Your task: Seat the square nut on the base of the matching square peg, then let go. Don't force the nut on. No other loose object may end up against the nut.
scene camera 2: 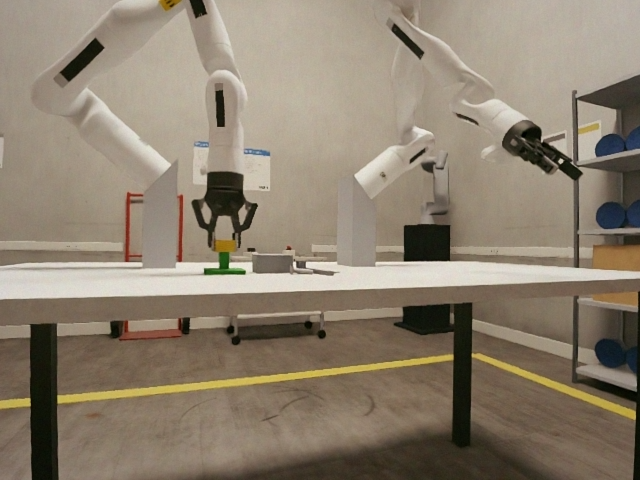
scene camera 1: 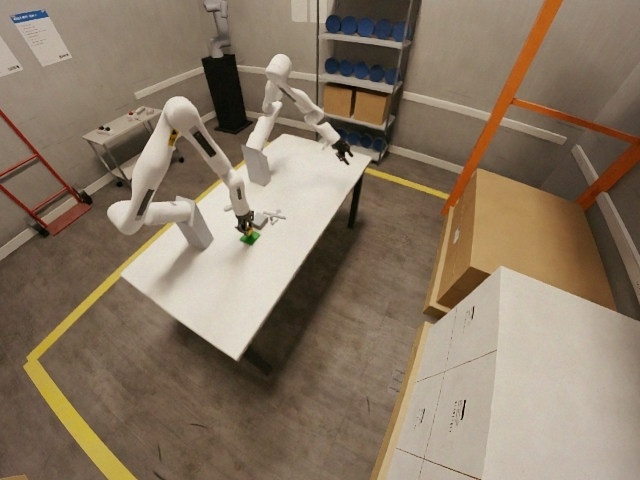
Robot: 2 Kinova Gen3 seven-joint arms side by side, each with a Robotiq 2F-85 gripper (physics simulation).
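The square nut, orange-yellow, is between the fingers of my right gripper, which is shut on it. In scene camera 2 the nut looks level and sits at the upper part of the green square peg, whose shaft shows below it. The peg's top is hidden by the nut. A gap remains between the nut and the green base, which lies flat on the table. My left gripper is open and empty, high above the table's far right end.
A grey block stands on the white table, close to the right of the green base and apart from the nut. Loose grey parts lie to the right of the block. A small grey piece lies behind the right wrist.
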